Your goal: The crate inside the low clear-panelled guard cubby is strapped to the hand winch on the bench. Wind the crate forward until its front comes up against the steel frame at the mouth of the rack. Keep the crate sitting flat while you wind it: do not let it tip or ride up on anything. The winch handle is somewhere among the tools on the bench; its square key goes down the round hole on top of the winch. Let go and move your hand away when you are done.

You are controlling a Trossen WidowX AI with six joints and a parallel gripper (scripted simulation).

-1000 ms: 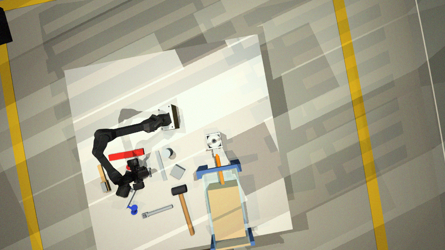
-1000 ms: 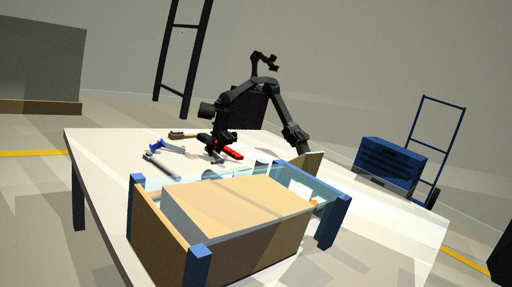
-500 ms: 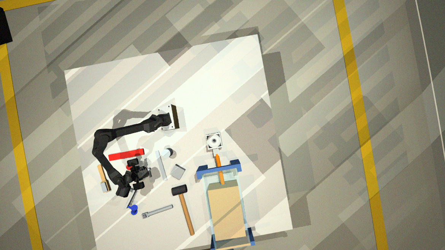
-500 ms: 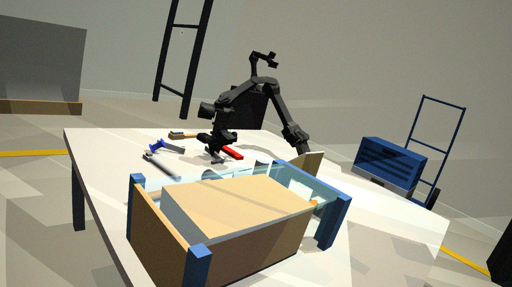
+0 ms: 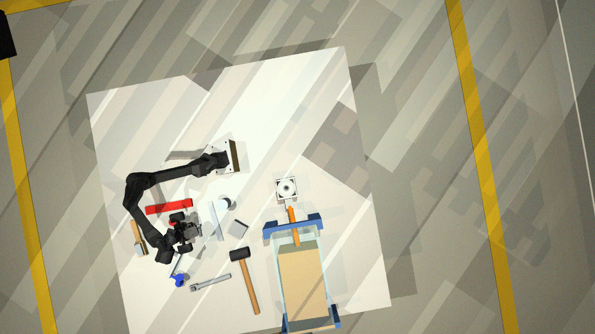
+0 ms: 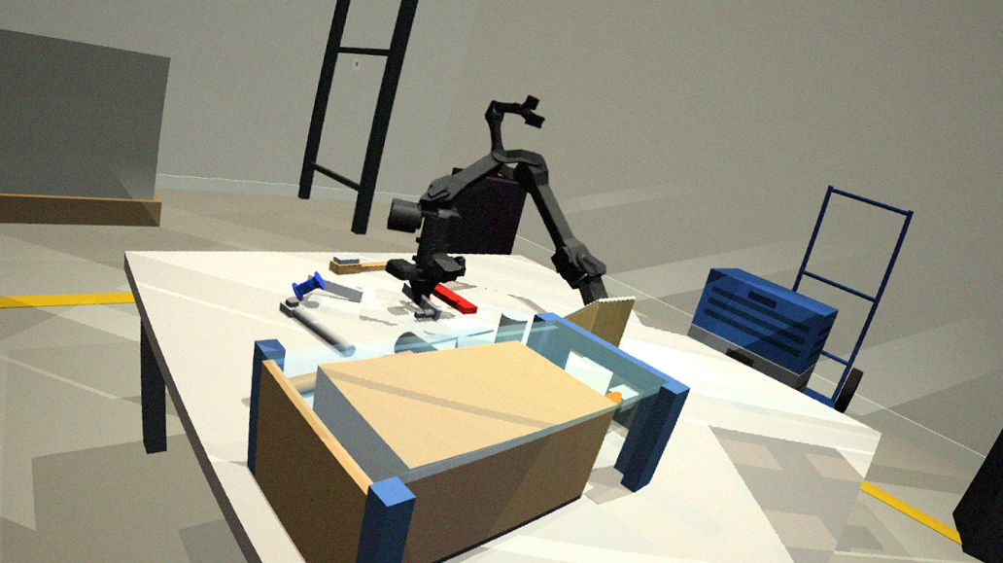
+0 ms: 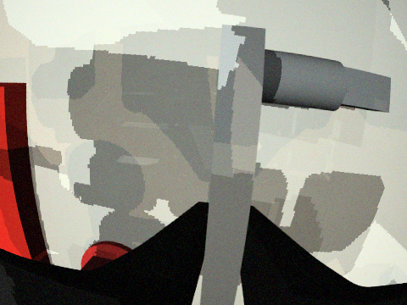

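Right now my gripper tip is 4 cm to the left of the red knob, 4 cm past it and 2 cm below it. Also, from my gripper tip: flat bar (13 cm to the left, 1 cm below, 1 cm ahead); then red bar (13 cm behind, 6 cm to the right, 1 cm below); then red-knobbed winch handle (1 cm to the right, 1 cm behind, 1 cm above).
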